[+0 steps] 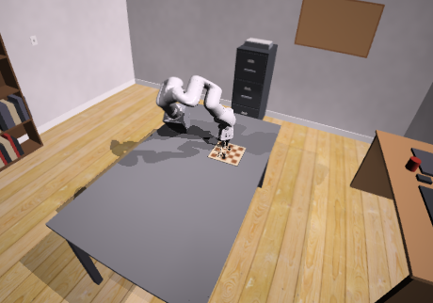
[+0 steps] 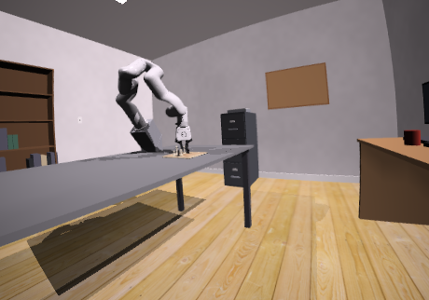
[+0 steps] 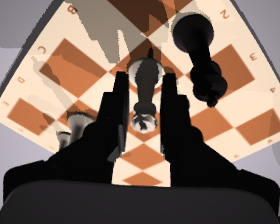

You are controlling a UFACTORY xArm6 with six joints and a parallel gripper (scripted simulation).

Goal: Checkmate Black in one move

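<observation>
Right now my hand is 4 cm to the right of the tall black piece and 1 cm above it. Also, from my hand: chessboard (4 cm to the right, 4 cm below, 4 cm ahead); then black pawn (4 cm ahead, 3 cm below).
</observation>
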